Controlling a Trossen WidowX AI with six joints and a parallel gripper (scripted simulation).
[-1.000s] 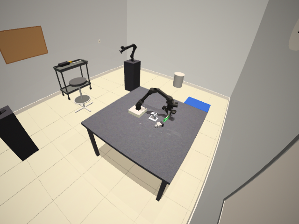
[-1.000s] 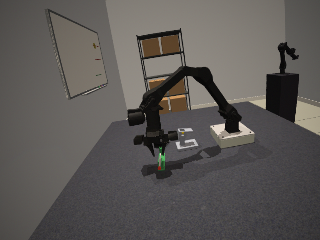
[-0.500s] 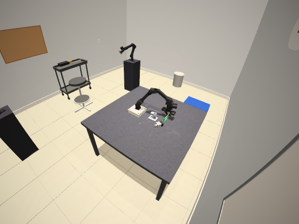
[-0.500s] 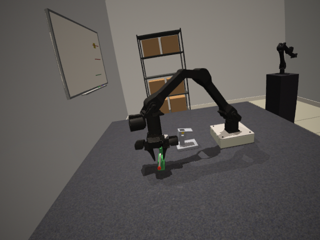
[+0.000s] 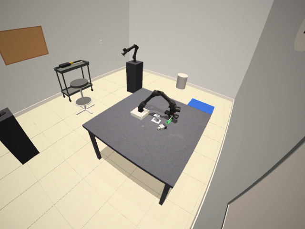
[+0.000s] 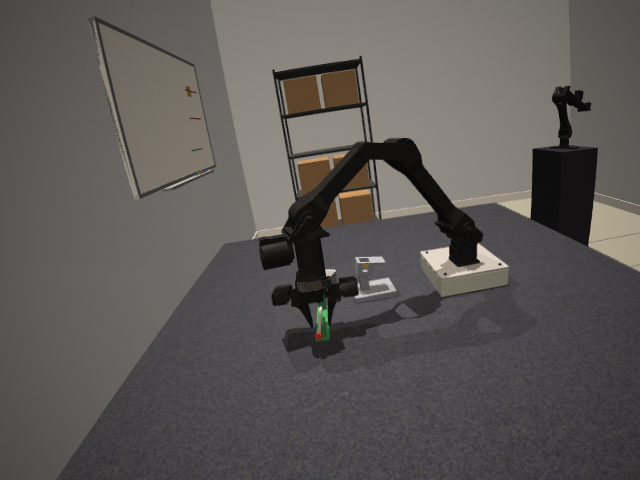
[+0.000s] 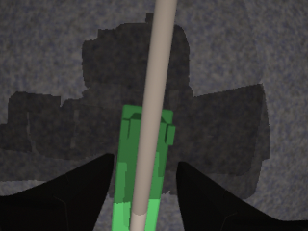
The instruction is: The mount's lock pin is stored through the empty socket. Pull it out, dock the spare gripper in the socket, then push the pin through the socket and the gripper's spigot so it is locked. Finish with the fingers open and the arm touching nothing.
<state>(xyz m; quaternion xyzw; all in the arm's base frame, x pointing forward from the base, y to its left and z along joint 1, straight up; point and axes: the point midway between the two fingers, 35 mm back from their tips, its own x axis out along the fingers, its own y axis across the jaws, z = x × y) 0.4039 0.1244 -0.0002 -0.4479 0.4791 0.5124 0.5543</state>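
My gripper tip is 40 mm to the left of the green cradle and 10 mm past it. Round my gripper tip: spare gripper: 220 mm to the right, 20 mm behind; then grey mount: 140 mm to the right, 140 mm behind, 30 mm above.
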